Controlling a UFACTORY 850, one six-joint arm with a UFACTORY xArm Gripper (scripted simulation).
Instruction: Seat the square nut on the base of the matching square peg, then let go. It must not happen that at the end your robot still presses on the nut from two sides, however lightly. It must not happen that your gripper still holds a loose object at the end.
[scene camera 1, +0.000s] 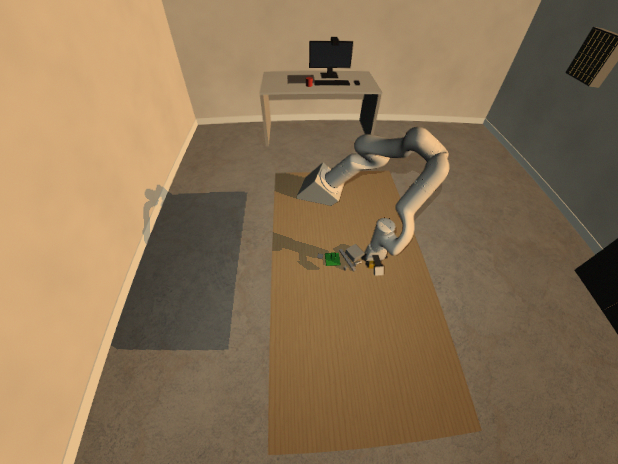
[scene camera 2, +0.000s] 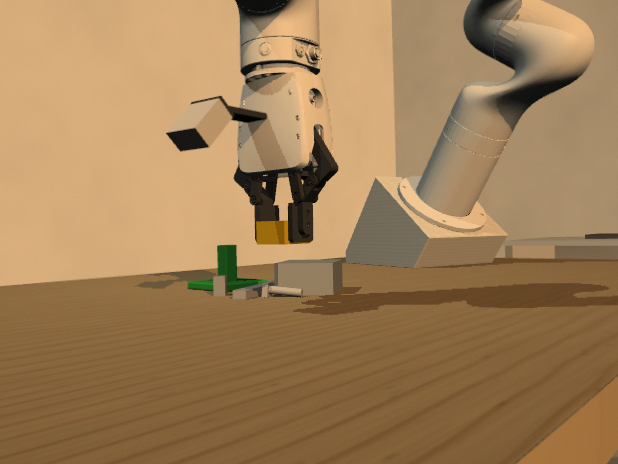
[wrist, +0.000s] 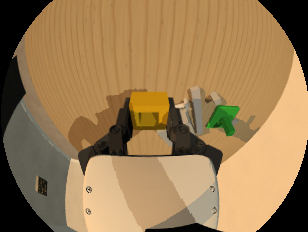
Path:
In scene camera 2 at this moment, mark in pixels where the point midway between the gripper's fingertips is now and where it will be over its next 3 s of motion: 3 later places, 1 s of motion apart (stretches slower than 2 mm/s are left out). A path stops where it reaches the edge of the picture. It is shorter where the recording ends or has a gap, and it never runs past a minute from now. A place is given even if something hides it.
My gripper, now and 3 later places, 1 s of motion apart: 284, 242; 229, 234; 227, 242; 228, 268

